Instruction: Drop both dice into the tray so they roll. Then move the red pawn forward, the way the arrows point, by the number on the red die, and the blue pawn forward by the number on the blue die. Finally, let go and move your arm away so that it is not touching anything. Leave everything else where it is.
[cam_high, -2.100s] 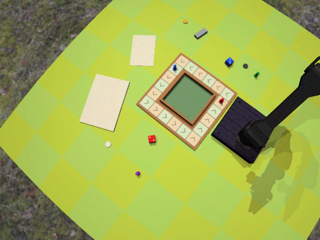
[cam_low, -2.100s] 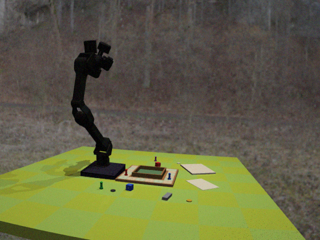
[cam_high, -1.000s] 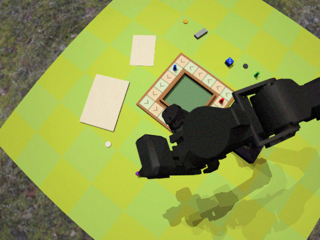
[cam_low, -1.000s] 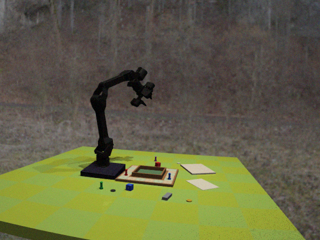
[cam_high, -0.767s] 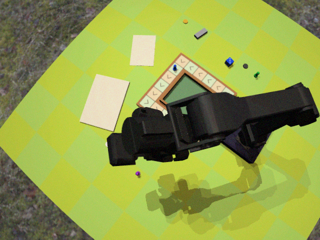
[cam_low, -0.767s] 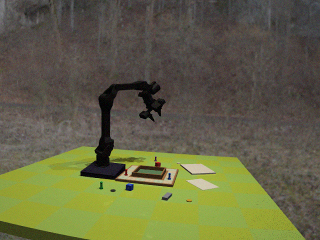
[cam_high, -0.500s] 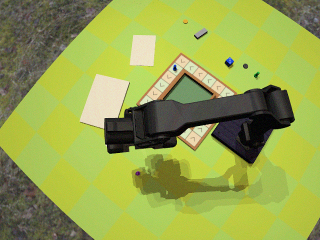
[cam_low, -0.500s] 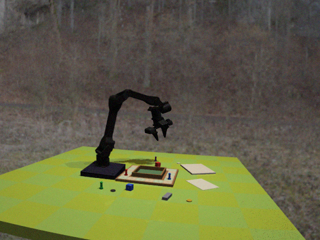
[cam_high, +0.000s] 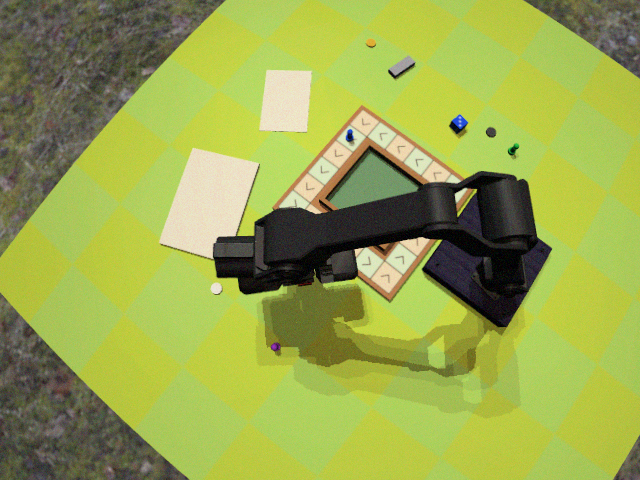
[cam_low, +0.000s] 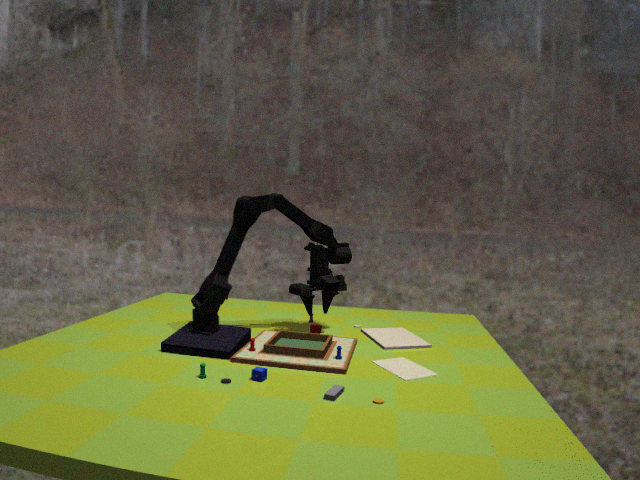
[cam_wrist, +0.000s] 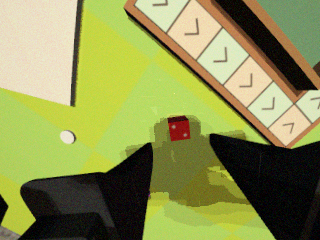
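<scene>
The red die is 50 mm below my gripper tip. Also, from my gripper tip: purple pawn: 120 mm to the left, 60 mm behind, 40 mm below; then green tray: 210 mm to the right, 50 mm below, 20 mm ahead; then white disc: 130 mm to the left, 100 mm ahead, 60 mm below.
</scene>
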